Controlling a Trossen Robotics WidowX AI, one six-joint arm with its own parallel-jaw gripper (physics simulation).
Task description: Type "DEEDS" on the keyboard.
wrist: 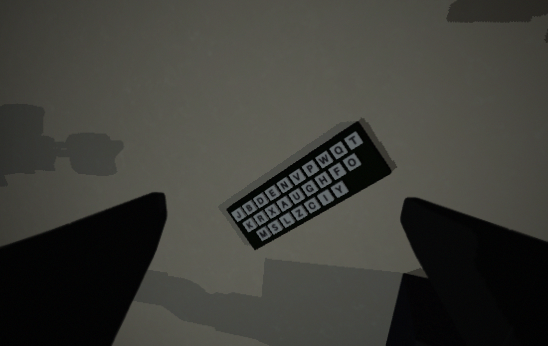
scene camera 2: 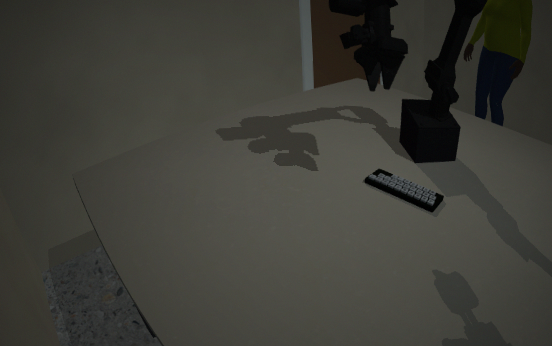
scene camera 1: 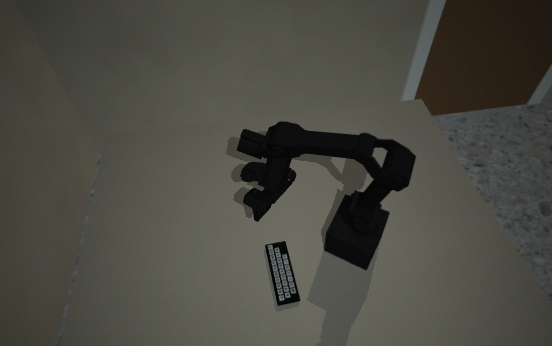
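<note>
A small black keyboard with pale letter keys lies flat on the table, slanted in the wrist view. There its D key and E key are side by side in the top row, towards the left end. The S key is second from the left in the bottom row. My gripper is open and empty, high above the table. Its fingers show on both sides of the keyboard in the wrist view, well apart from it.
The arm's black base block stands on the table close beside the keyboard. Shadows of the arm lie on the table. A brown door and a person in a yellow-green top are beyond the table.
</note>
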